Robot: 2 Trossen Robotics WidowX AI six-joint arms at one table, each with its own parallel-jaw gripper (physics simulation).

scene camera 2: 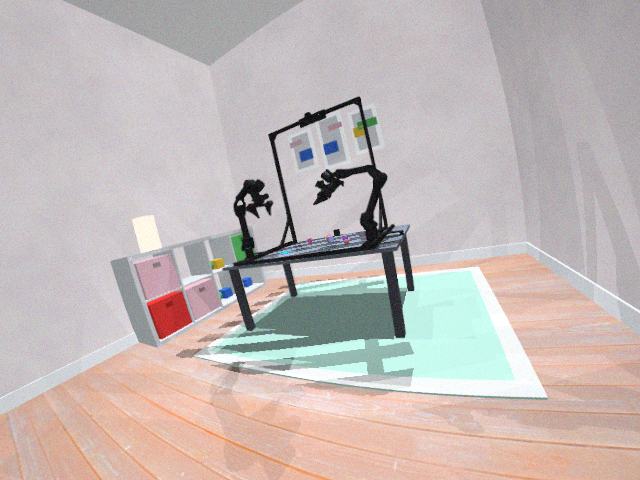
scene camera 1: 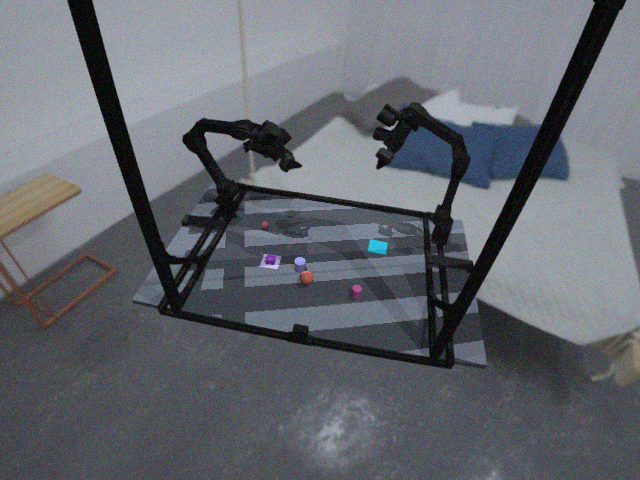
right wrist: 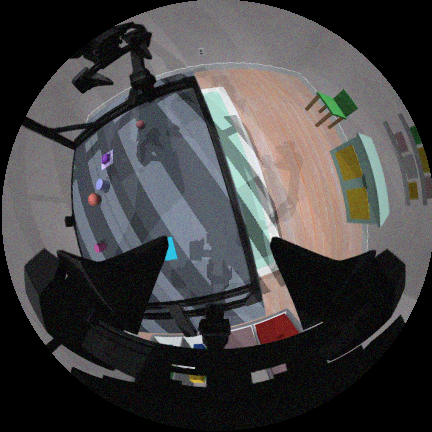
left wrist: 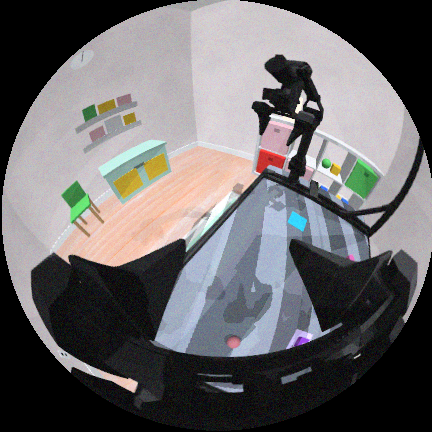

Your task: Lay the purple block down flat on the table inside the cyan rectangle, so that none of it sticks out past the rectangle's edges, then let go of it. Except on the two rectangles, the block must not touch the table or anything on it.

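Pixels of known places: left gripper, between the fingertips: (scene camera 2: 314, 204) (scene camera 1: 297, 160) (right wrist: 131, 68) (left wrist: 239, 244); right gripper, between the fingertips: (scene camera 2: 265, 217) (scene camera 1: 380, 163) (right wrist: 220, 241) (left wrist: 272, 139); left arm's base, origin of its link: (scene camera 2: 373, 238) (scene camera 1: 227, 211) (right wrist: 150, 93); right arm's base, origin of its link: (scene camera 2: 250, 257) (scene camera 1: 439, 238) (right wrist: 214, 310) (left wrist: 291, 180).
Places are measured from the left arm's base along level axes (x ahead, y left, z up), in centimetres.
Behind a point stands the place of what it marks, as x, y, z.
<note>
The small purple block (scene camera 1: 270, 259) @(10.3, -34.2, 0.0) (left wrist: 302, 342) @(10.7, -33.3, 0.1) (right wrist: 106, 159) @(12.3, -33.1, -0.5) sits on the pale lilac rectangle (scene camera 1: 276, 265) (left wrist: 297, 334), left of the table's middle in scene camera 1. The cyan rectangle (scene camera 1: 377, 246) @(54.6, -38.7, -1.8) (scene camera 2: 284, 253) @(55.5, -38.3, -2.2) (left wrist: 297, 221) @(54.1, -38.9, -1.8) (right wrist: 171, 249) @(56.5, -37.0, -1.8) is bare, toward the right arm's side; a finger hides part of it in the right wrist view. My left gripper (scene camera 1: 292, 164) @(28.4, -10.5, 26.6) (scene camera 2: 318, 200) @(28.4, -10.5, 26.6) (left wrist: 239, 244) @(28.4, -10.5, 26.6) is open and empty, high above the table. My right gripper (scene camera 1: 379, 152) @(60.4, -20.8, 26.2) (scene camera 2: 263, 213) @(60.4, -20.8, 26.2) (right wrist: 220, 241) @(60.4, -20.8, 26.2) is open and empty, also high above the table. Neither touches the block.
A lavender cylinder (scene camera 1: 300, 264) @(19.7, -42.1, 2.2) (right wrist: 102, 185) @(22.0, -39.7, 1.7) and an orange-red ball (scene camera 1: 306, 277) @(19.6, -49.1, 2.5) (right wrist: 94, 199) @(22.1, -46.3, 1.6) stand near the block. A magenta cylinder (scene camera 1: 356, 291) @(34.2, -60.3, 2.1) (right wrist: 100, 247) @(36.1, -57.9, 1.2) and a small red ball (scene camera 1: 264, 225) @(13.0, -15.1, 0.7) (left wrist: 233, 342) @(13.7, -13.8, 1.4) (right wrist: 140, 124) @(14.9, -14.0, 0.5) stand farther off. Black frame rails border the table.
</note>
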